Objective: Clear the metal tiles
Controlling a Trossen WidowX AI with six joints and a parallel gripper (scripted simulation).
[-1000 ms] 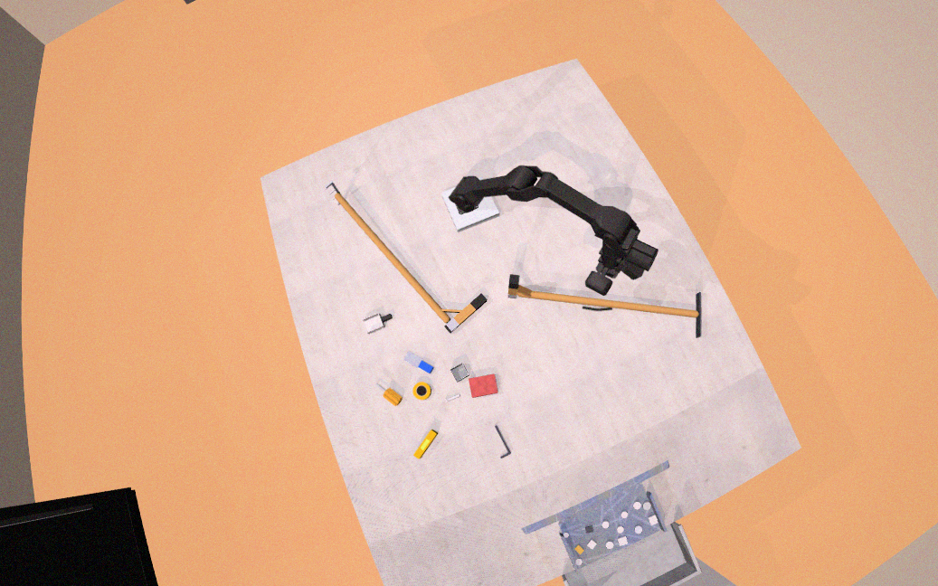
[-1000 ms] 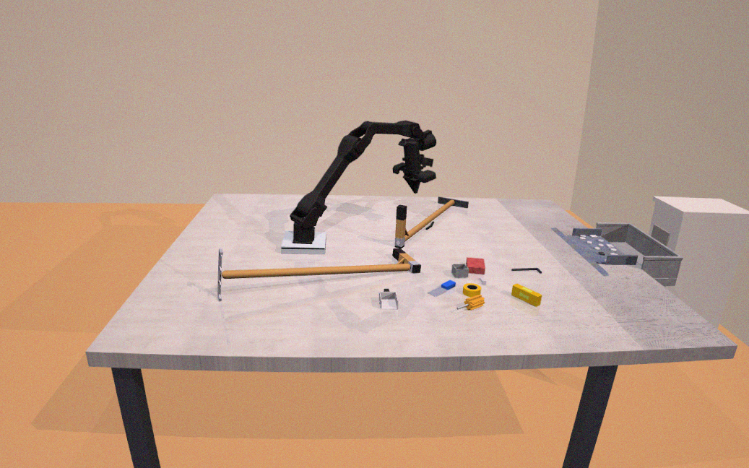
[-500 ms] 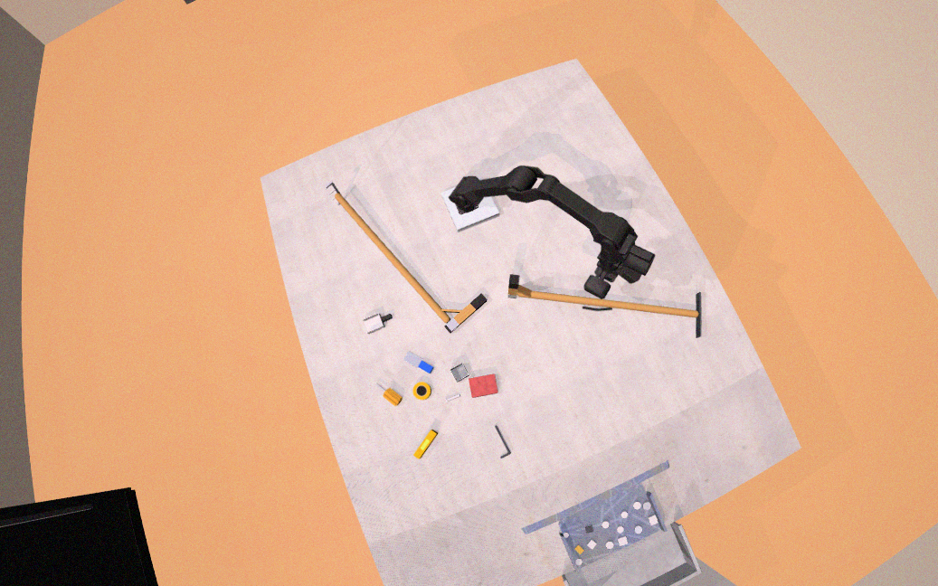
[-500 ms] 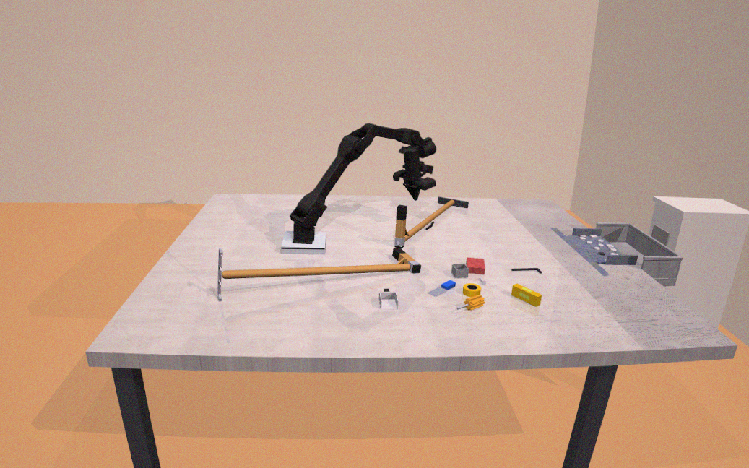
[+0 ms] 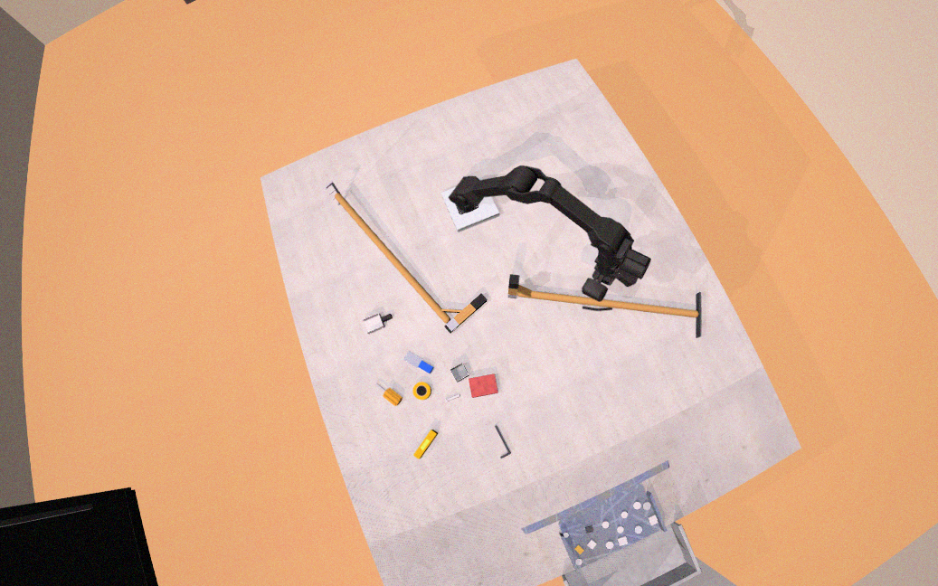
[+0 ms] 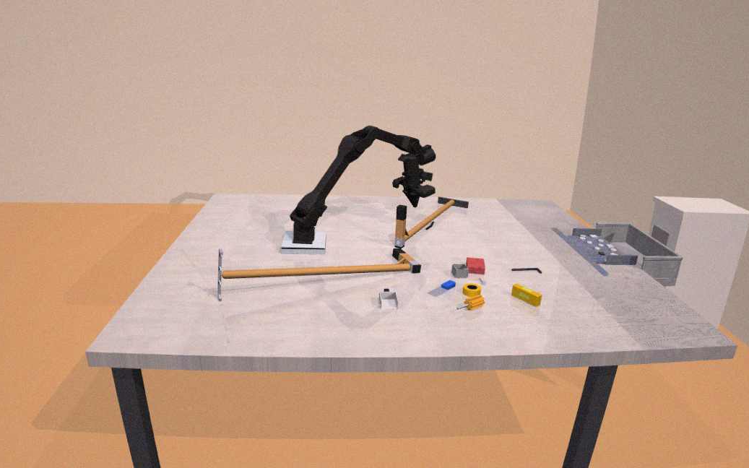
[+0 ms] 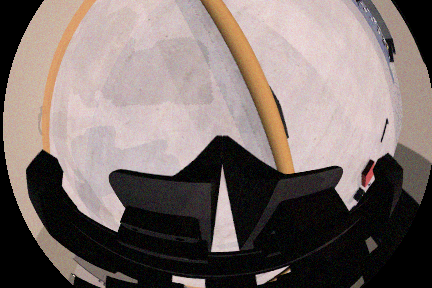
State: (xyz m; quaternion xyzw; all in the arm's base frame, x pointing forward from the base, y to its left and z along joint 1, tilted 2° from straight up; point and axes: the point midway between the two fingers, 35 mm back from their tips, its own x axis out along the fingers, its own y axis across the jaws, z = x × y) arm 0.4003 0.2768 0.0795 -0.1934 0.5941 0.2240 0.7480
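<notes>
Right now my gripper tip is 60 mm short of the long scraper and 10 mm to the left of it. Also, from my gripper tip: grey box: 80 mm ahead, 490 mm to the right, 60 mm below; hex key: 320 mm ahead, 450 mm to the right, 60 mm below; red block: 140 mm ahead, 440 mm to the right, 50 mm below.
</notes>
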